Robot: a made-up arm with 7 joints. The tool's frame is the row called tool.
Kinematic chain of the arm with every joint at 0, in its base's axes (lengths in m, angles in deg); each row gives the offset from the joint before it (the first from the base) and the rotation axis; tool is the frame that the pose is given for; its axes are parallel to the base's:
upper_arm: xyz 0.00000 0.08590 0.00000 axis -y
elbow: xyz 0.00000 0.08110 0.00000 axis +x
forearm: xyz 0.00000 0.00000 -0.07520 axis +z
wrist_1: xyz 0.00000 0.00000 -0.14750 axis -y
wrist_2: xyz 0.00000 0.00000 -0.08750 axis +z
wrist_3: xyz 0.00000 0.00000 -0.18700 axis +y
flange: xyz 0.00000 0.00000 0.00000 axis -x
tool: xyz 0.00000 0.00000 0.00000
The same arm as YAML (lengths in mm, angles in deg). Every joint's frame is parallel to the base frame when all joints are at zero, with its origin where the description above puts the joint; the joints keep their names.
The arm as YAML. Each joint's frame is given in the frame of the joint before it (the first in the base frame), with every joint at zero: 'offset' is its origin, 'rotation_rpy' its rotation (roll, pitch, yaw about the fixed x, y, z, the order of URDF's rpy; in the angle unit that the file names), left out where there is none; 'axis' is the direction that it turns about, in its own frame. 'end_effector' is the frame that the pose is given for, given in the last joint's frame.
length_unit: mm
angle_unit: deg
chain:
  - id: upper_arm
    offset: [0.0, 85.9, 0.0]
    axis: [0.0, -1.0, 0.0]
  - id: elbow
    offset: [0.0, 81.1, 0.0]
    axis: [1.0, 0.0, 0.0]
  - id: forearm
    offset: [0.0, 0.0, -75.2]
    axis: [0.0, 0.0, 1.0]
  - id: wrist_1
    offset: [0.0, 0.0, -147.5]
    axis: [0.0, -1.0, 0.0]
  - id: wrist_2
    offset: [0.0, 0.0, -87.5]
    axis: [0.0, 0.0, 1.0]
  - id: wrist_3
    offset: [0.0, 0.0, -187.0]
    axis: [0.0, 1.0, 0.0]
  - id: flange
    offset: [0.0, 0.0, 0.0]
    axis: [-1.0, 0.0, 0.0]
end_effector:
  offset: [0.0, 0.0, 0.0]

